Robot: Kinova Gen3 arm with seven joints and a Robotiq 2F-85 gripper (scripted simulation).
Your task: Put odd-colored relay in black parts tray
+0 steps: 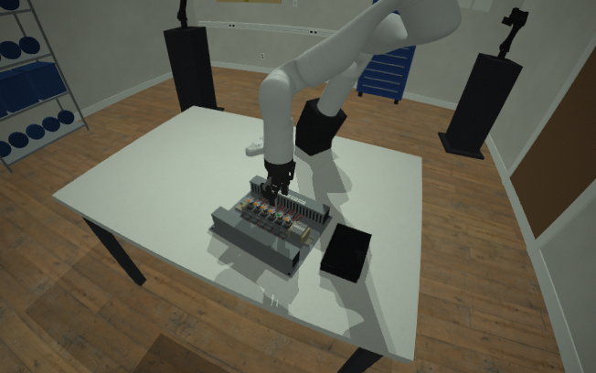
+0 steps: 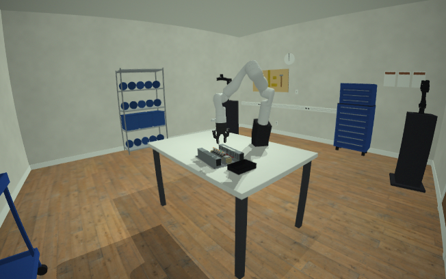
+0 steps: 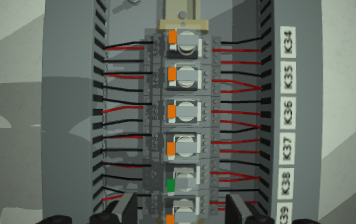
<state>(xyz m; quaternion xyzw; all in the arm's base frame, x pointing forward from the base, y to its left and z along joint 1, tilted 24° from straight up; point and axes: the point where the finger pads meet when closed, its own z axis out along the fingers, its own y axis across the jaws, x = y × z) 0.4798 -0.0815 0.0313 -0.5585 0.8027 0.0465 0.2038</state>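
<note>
Now: the relay 9 cm below my hand. Round my hand: grey relay panel: 11 cm below, 3 cm to the right, 1 cm behind; then black parts tray: 22 cm to the left, 13 cm below, 5 cm ahead.
</note>
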